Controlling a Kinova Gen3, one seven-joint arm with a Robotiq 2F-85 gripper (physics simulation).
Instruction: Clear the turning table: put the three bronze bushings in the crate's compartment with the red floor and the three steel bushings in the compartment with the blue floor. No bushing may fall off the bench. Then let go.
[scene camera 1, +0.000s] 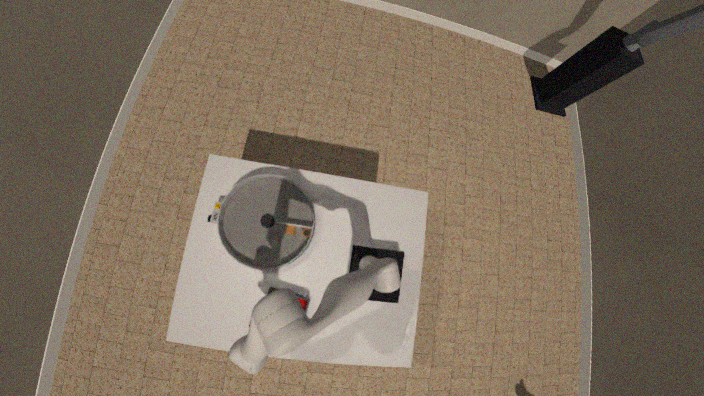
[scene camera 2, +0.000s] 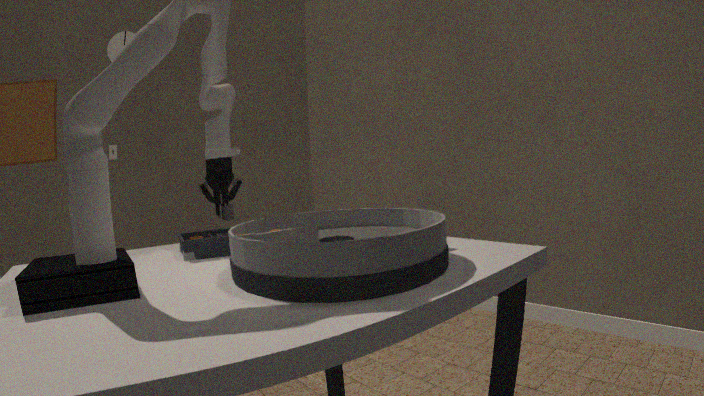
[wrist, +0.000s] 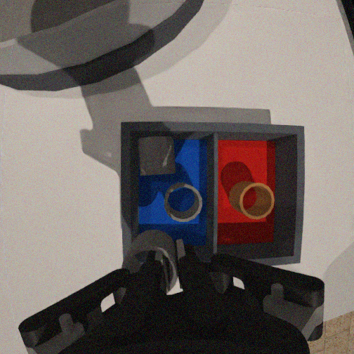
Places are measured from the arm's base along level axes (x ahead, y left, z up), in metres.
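Where they show: gripper, fingertip midpoint: (scene camera 2: 222, 217); arm's base at its link origin: (scene camera 2: 96, 260).
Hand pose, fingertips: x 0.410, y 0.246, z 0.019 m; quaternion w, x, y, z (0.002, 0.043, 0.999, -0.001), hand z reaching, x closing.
Observation:
Things, the pixels of their top centre, and the offset from my fingertips. "spot": a spot on its surface instead. Level surfaces: height alone.
- steel bushing at its top centre: (scene camera 2: 226, 205) 0.015 m ahead, 0.001 m right, 0.031 m up
- crate at its top centre: (scene camera 2: 211, 233) (scene camera 1: 284, 309) 0.053 m back, 0.029 m right, 0.034 m down
- red compartment at a spot on its surface: (scene camera 1: 303, 303) spot: 0.130 m back, 0.050 m right, 0.078 m down
- dark hub at its top centre: (scene camera 2: 336, 238) (scene camera 1: 267, 221) 0.062 m ahead, 0.409 m right, 0.023 m down
- thin bar at a spot on its surface: (scene camera 1: 295, 224) spot: 0.067 m back, 0.403 m right, 0.010 m up
- white bench at its surface level: 0.084 m down
- small labelled item at a spot on its surface: (scene camera 1: 216, 212) spot: 0.295 m ahead, 0.426 m right, 0.025 m down
My gripper (scene camera 2: 222, 204) (wrist: 171, 251) is shut on the wall of a steel bushing (scene camera 2: 228, 213) (wrist: 151, 241), held upright above the crate (scene camera 2: 207, 248) (wrist: 299, 200). In the wrist view the bushing overlaps the blue compartment's lower left edge. Inside the blue compartment (wrist: 189, 160), one steel bushing (wrist: 156, 156) lies on its side and another steel bushing (wrist: 168, 202) stands upright. One bronze bushing (wrist: 235, 197) stands in the red compartment (wrist: 230, 152) (scene camera 1: 303, 303). Two bronze bushings (scene camera 1: 291, 229) (scene camera 1: 306, 232) are on the turning table (scene camera 1: 245, 200) (scene camera 2: 335, 290). The arm hides most of the crate in scene camera 1.
The turning table has a raised round wall, a dark hub (scene camera 1: 267, 220) and a thin bar (scene camera 1: 295, 224) beside the bronze bushings. The crate has a divider (wrist: 215, 185). The black robot base (scene camera 2: 80, 287) stands on the white bench (scene camera 1: 200, 300). A small labelled item (scene camera 1: 216, 212) is beside the table.

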